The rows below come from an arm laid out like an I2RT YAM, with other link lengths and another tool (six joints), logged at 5 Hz.
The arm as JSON. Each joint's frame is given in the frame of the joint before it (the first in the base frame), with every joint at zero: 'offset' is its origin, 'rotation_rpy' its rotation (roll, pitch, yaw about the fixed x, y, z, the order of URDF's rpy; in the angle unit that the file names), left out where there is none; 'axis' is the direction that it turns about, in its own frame. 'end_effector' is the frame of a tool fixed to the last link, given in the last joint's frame.
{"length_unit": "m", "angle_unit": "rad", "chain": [
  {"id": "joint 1", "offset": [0.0, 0.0, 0.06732], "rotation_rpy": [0.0, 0.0, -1.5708], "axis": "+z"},
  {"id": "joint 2", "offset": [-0.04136, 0.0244, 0.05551], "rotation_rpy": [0.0, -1.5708, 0.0], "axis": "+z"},
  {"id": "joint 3", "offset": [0.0, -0.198, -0.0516], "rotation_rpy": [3.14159, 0.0, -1.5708], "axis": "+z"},
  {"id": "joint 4", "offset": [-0.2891, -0.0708, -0.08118], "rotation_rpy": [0.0, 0.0, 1.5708], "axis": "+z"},
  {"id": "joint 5", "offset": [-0.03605, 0.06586, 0.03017], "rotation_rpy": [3.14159, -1.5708, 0.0], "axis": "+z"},
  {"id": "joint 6", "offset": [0.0, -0.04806, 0.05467], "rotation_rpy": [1.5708, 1.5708, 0.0], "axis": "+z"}
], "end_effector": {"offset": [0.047, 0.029, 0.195], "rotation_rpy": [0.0, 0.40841, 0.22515]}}
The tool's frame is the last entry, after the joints.
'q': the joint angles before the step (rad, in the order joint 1, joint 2, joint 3, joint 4, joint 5, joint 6). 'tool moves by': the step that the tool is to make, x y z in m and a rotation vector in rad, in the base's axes. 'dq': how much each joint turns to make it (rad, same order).
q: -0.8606 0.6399 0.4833 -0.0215 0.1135 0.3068
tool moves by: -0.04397 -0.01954 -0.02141 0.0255 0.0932 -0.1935
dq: -0.0030 0.0546 0.0152 -0.0383 0.1976 -0.0121
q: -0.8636 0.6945 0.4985 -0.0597 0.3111 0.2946
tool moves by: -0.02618 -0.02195 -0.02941 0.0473 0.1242 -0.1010
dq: -0.0444 0.1306 0.0445 -0.0124 0.0740 -0.0491
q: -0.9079 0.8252 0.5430 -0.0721 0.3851 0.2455
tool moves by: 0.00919 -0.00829 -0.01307 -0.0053 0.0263 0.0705
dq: -0.0493 0.0215 -0.0352 0.0674 -0.1043 -0.0675
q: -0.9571 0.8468 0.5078 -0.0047 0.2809 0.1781
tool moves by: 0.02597 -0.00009 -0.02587 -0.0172 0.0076 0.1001
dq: -0.0048 0.0733 -0.0630 0.1579 -0.0939 -0.0508
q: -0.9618 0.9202 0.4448 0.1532 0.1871 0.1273
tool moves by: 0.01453 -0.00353 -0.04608 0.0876 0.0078 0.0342
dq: 0.0000 0.1625 0.0292 0.0522 -0.0475 0.0291
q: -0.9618 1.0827 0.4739 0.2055 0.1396 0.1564
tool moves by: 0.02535 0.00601 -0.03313 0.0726 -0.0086 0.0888
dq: 0.0015 0.1167 0.0276 0.0337 -0.0996 0.0078
